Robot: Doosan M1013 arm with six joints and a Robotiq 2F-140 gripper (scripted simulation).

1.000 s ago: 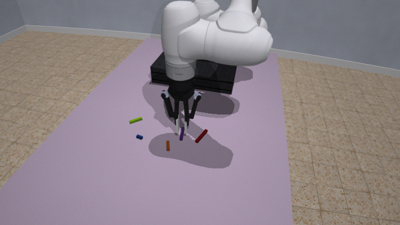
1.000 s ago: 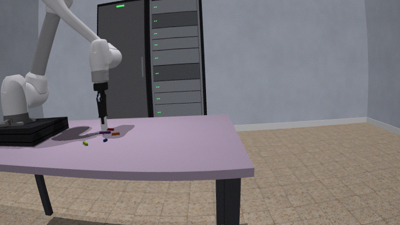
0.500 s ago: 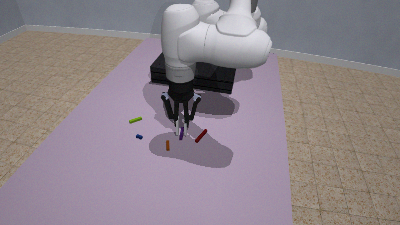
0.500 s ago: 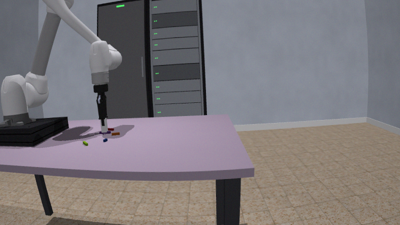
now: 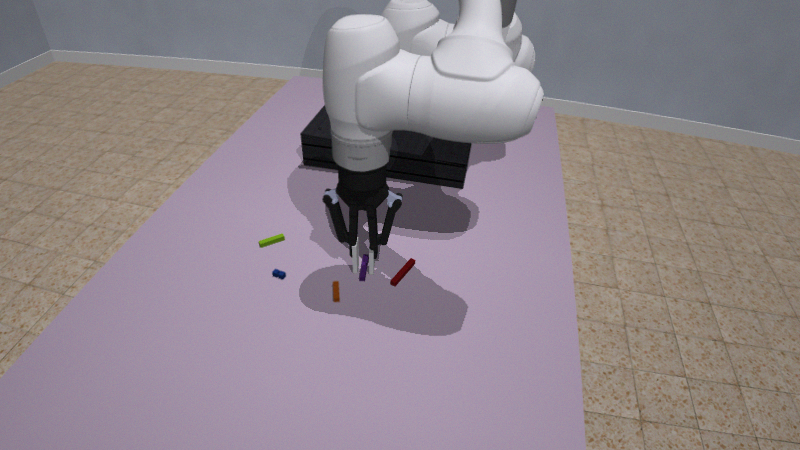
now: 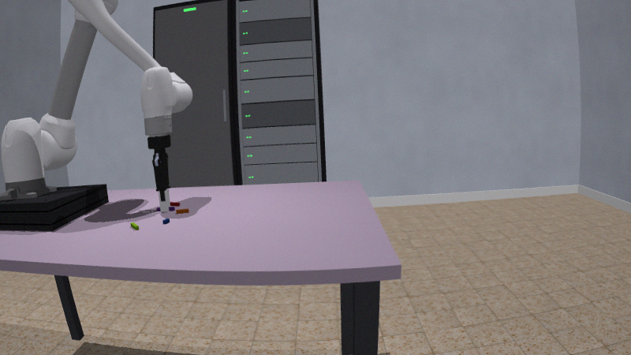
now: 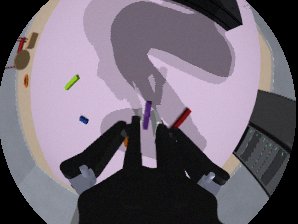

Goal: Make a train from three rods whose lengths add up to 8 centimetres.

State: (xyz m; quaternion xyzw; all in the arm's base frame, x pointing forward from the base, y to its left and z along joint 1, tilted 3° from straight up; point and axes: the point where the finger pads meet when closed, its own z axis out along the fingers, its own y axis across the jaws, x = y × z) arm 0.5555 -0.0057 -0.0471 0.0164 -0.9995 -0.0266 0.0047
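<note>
The purple rod lies 30 mm below my hand. The rest, counted from my hand: orange rod: 70 mm ahead, 40 mm to the right, 30 mm below; then lime rod: 190 mm to the right, 50 mm behind, 30 mm below; then red rod: 70 mm to the left, 30 mm below.
</note>
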